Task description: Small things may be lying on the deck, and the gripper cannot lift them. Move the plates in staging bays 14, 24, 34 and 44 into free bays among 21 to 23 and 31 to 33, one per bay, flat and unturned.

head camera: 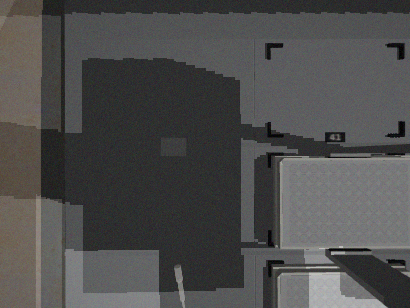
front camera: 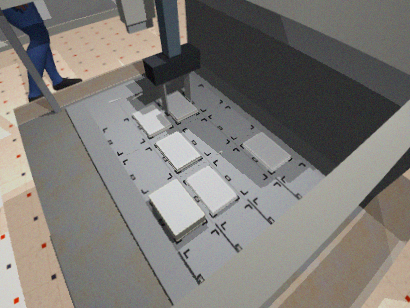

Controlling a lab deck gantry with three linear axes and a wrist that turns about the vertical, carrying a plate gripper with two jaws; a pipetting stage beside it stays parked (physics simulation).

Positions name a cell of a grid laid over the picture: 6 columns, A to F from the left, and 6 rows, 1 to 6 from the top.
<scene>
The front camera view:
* my gripper: C3
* tall pale block: C5
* dark wall: E2
</scene>
